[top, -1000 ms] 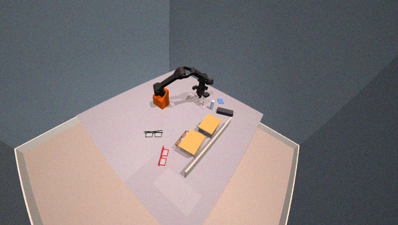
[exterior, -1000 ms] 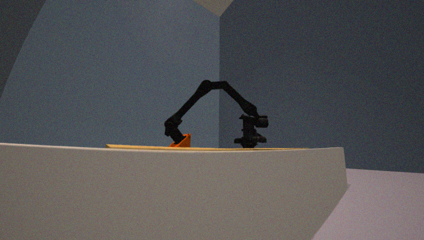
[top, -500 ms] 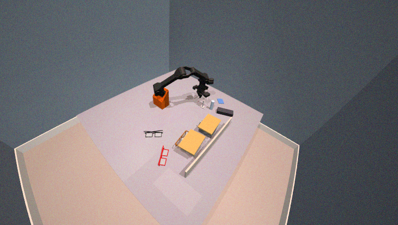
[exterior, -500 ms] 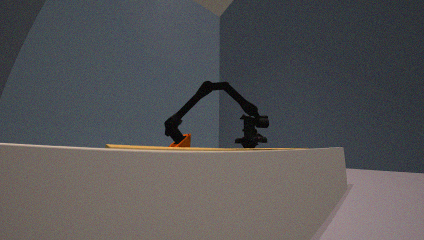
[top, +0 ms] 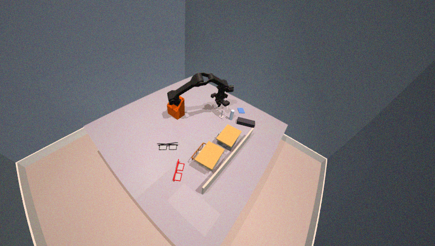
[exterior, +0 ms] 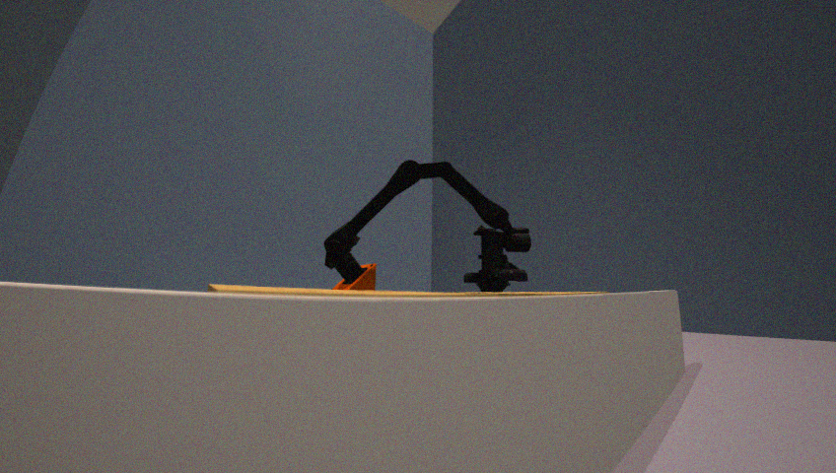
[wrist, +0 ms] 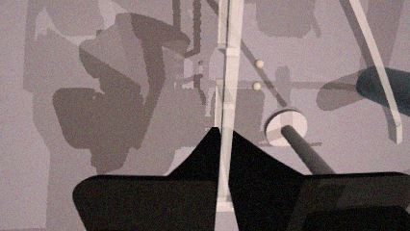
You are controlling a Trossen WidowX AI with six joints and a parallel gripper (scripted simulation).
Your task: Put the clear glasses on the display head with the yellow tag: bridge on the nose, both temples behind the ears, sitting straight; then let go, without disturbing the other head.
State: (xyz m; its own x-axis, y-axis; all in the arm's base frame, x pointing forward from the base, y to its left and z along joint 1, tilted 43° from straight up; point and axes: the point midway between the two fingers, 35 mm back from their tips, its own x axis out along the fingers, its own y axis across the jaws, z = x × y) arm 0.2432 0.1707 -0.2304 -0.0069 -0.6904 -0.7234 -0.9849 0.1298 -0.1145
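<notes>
Right now the small stand is 6 cm ahead of my gripper tip, 4 cm to the right of it and 3 cm below it. The rest, counted from my gripper tip: blue card: 18 cm to the left, 16 cm ahead, 6 cm below; then grey display head: 27 cm to the right, 24 cm ahead; then black box: 28 cm ahead, 4 cm to the left, 4 cm below.
</notes>
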